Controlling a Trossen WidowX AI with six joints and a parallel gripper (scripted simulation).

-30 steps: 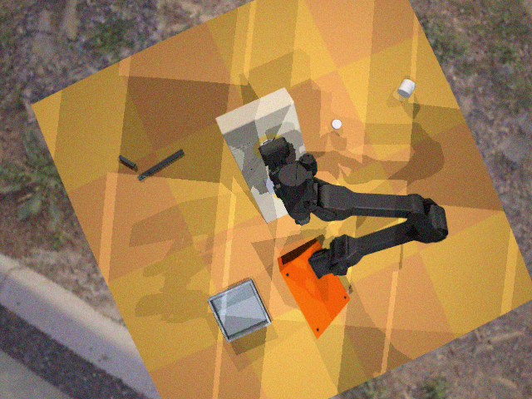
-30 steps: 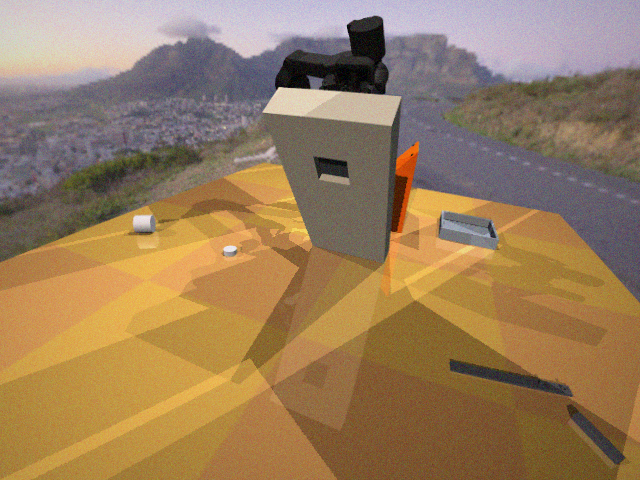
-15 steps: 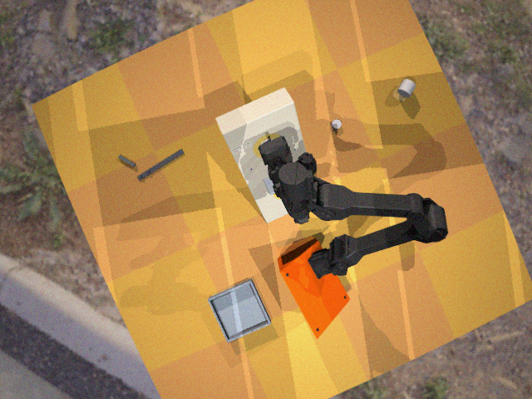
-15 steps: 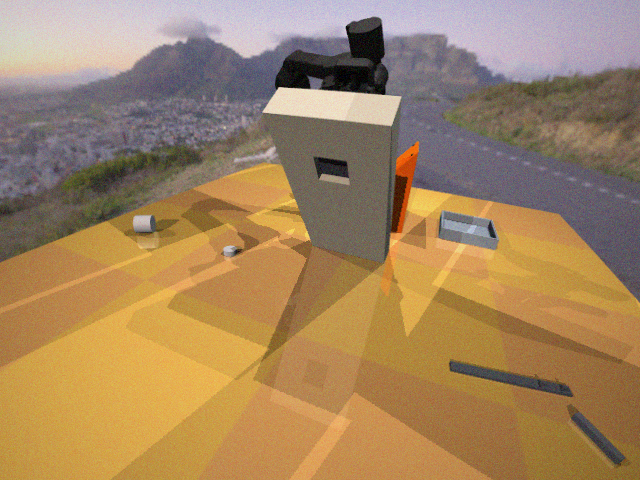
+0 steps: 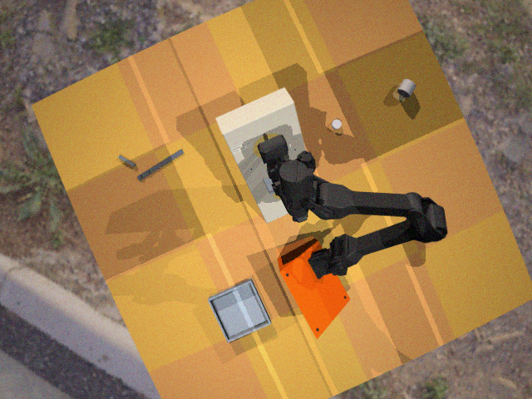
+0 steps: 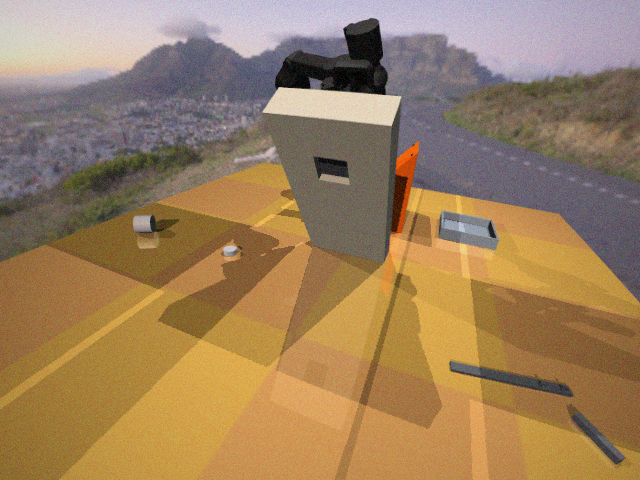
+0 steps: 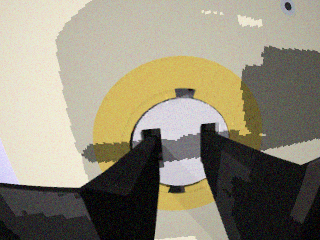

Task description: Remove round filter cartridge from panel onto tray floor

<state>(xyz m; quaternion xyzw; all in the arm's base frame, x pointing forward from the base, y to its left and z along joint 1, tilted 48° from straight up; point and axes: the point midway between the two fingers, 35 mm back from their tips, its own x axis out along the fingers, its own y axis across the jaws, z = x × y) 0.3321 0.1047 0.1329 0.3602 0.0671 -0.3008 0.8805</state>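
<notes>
Right now my gripper tip is 1 cm short of the round filter cartridge and 1 cm above it. From my gripper tip the other things lie so: small grey stub: 2 cm behind, 24 cm to the right, 26 cm below; light grey tray: 39 cm behind, 32 cm to the left, 26 cm below; beige service panel: 4 cm behind, 8 cm below.
</notes>
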